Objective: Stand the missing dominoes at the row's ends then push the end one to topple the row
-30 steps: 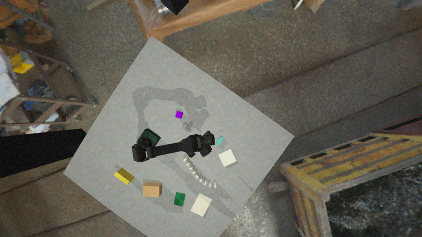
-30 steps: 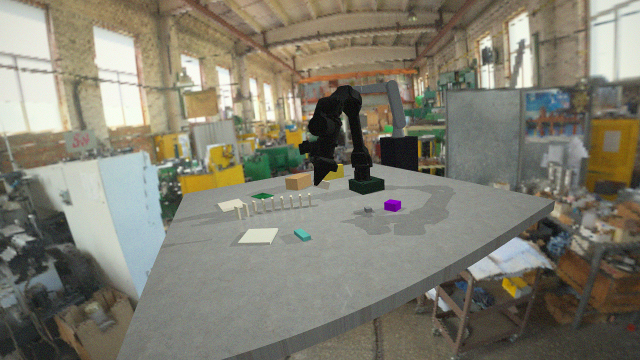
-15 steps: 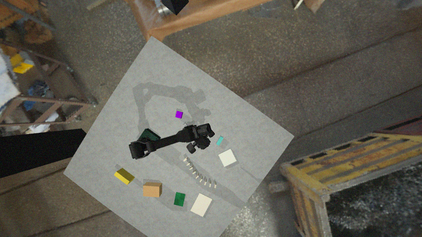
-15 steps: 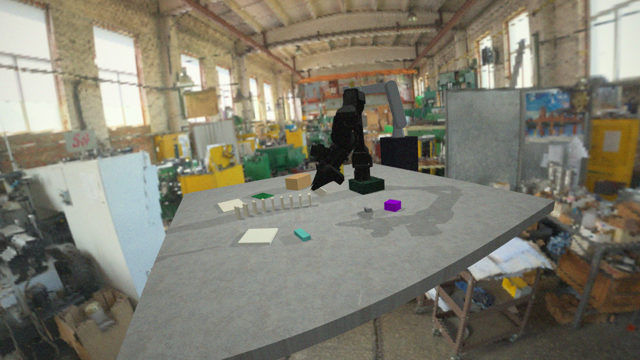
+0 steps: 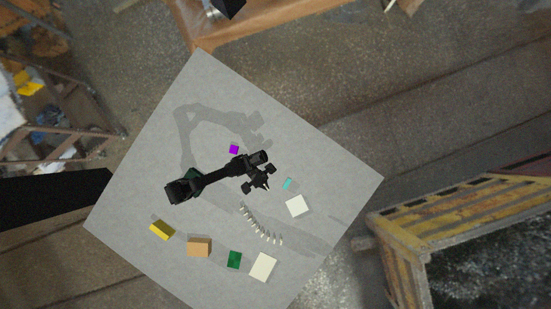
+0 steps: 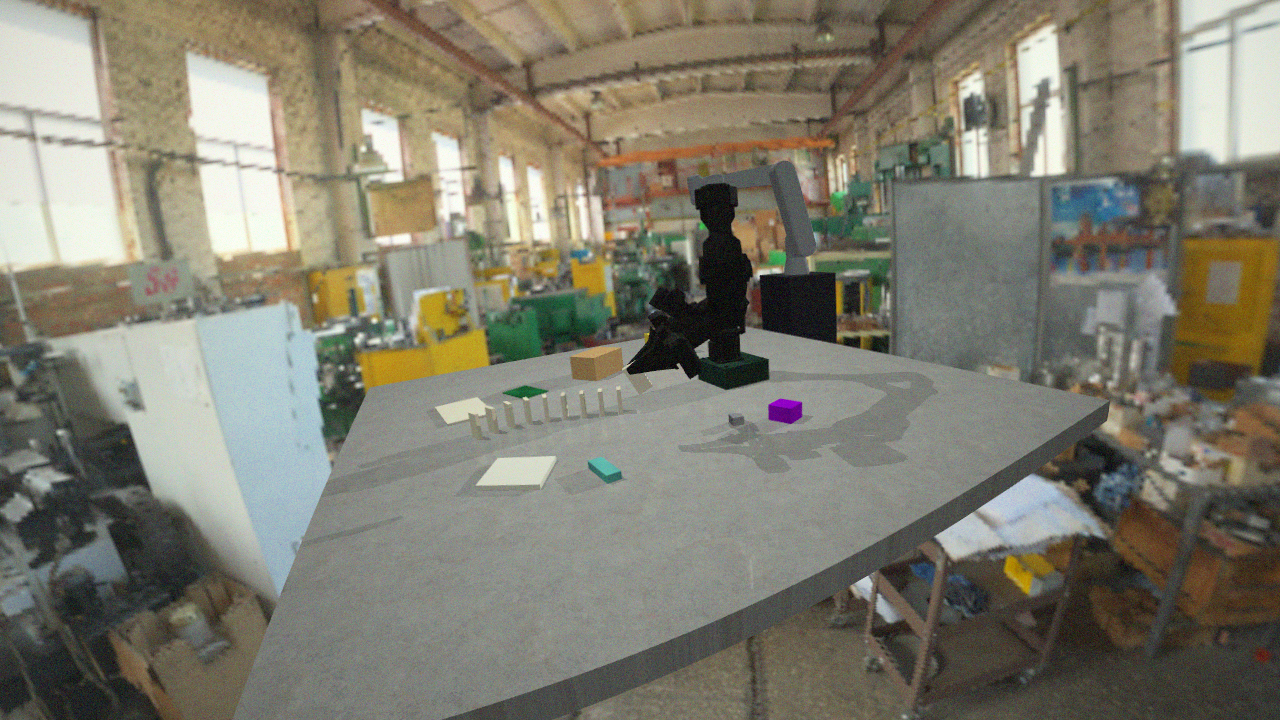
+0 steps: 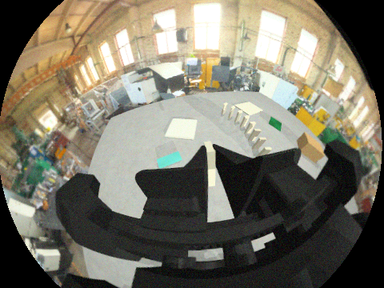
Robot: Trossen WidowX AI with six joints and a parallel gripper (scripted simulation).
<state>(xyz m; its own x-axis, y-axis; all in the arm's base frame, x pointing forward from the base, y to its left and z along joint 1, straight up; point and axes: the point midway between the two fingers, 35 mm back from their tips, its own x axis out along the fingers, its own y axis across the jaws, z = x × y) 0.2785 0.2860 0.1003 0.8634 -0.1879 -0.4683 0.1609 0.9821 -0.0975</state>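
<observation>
Right now my gripper tip is 12 cm above the teal block, 7 cm to the right of it and 7 cm short of it. The rest, counted from my gripper tip: white tile (19 cm ahead, 13 cm below, 2 cm to the left); then grey cube (19 cm behind, 12 cm below, 1 cm to the right); then purple cube (28 cm behind, 12 cm below, 2 cm to the left).
</observation>
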